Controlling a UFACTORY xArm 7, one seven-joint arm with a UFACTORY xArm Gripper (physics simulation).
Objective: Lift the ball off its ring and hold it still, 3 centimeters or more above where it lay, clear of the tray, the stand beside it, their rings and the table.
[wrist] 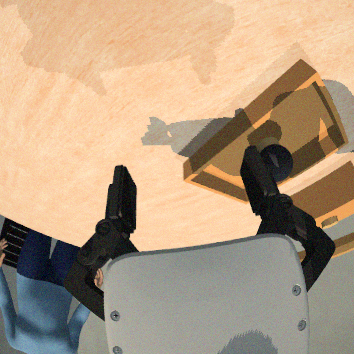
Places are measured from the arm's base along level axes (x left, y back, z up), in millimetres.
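Pixels of known places: gripper, between the fingertips: (186, 166).
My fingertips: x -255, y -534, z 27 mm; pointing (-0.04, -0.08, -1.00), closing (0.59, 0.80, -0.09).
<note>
Behind a point stands the place of what it marks.
The dark navy ball (283, 162) {x -163, y -475, z 0 mm} rests at the near side of the open orange-brown tray (292, 79) {x -229, y -429, z -29 mm}, in the right half of the wrist view. A tan rounded piece (270, 142) {x -167, y -480, z -26 mm}, seemingly its ring, shows partly behind the ball. My gripper (186, 166) {x -255, y -534, z 27 mm} is wide open, with nothing between its fingers. Its right finger overlaps the ball's left edge in the view, so the ball lies outside the finger gap, to the right. Whether that finger touches the ball cannot be told. The brown stand (322, 191) {x 24, y -428, z -19 mm} is at the right, below the tray, with a small brass-coloured ring (330, 221) {x 71, y -428, z 32 mm} on it.
The light wooden table (75, 150) {x -311, y -676, z -45 mm} spreads over the upper and left parts of the view, with shadows on it. Its curved edge runs across the lower left. A person in blue (42, 300) is beyond that edge. The tray's left corner lies between the fingers in the view.
</note>
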